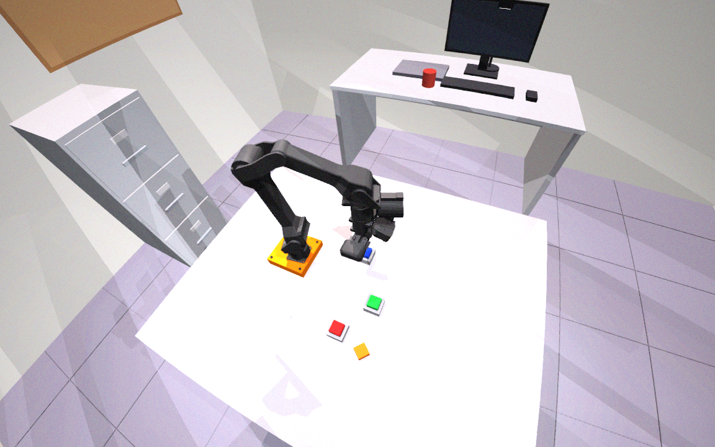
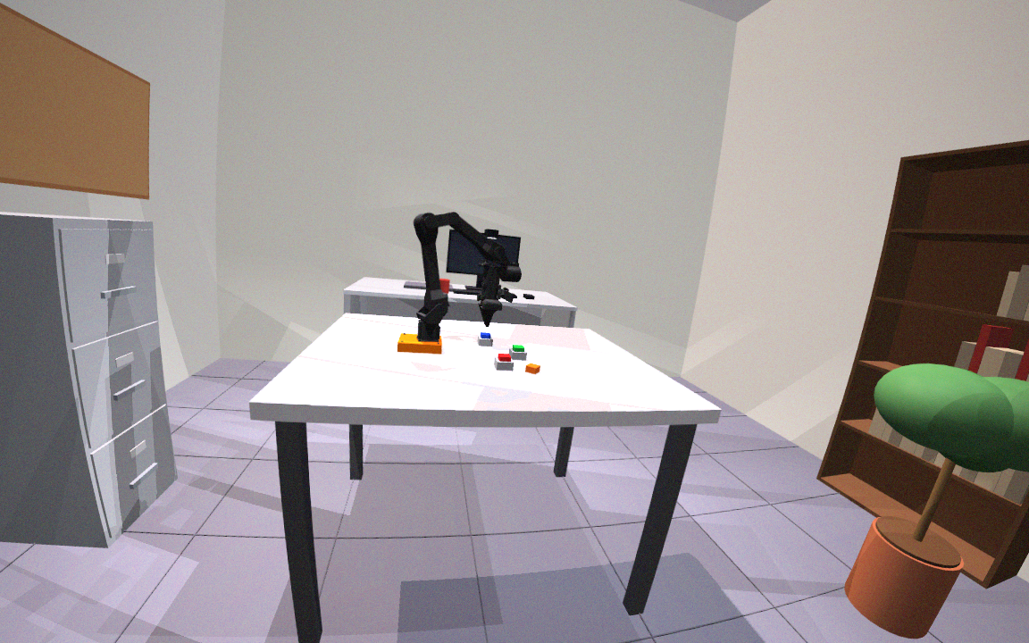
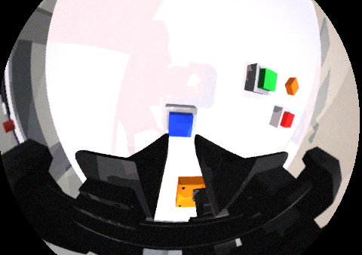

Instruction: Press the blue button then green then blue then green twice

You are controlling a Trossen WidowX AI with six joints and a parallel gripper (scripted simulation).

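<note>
My gripper tip is 4 cm above the blue button. Round my gripper tip: small orange block (28 cm to the right, 6 cm below, 6 cm ahead); then red button (25 cm to the right, 4 cm below, 1 cm behind); then green button (15 cm to the right, 6 cm ahead, 4 cm below).
</note>
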